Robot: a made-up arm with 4 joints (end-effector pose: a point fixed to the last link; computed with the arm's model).
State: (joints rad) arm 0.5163 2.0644 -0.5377 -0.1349
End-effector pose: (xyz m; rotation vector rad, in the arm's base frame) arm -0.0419 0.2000 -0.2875 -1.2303 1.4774 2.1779
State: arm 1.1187 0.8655 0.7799 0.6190
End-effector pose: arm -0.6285 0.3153 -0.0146 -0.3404 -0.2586 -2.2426
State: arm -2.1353 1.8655 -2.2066 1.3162
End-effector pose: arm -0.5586 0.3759 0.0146 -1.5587 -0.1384 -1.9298
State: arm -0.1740 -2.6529 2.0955 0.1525
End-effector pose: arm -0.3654 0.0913 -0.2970 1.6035 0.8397 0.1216
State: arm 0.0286 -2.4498 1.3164 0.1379
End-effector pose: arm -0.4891 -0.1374 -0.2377 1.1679 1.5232 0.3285
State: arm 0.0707 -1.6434 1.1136 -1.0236
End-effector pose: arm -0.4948 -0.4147 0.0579 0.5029 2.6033 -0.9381
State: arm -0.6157 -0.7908 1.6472 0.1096
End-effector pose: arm -0.3046 -0.4917 0.4304 -0.3982 1.5311 -0.6332
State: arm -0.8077 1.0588 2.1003 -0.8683
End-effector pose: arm 0.1069 0.2110 0.5902 -1.8778 0.3435 -1.1572
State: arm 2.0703 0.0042 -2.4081 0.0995
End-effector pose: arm -0.7458 0.0084 0.2825 -1.7201 -2.1300 -0.4028
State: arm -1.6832 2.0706 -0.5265 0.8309
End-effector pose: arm -0.6763 0.1984 0.3819 -2.1599 -0.5989 -1.0676
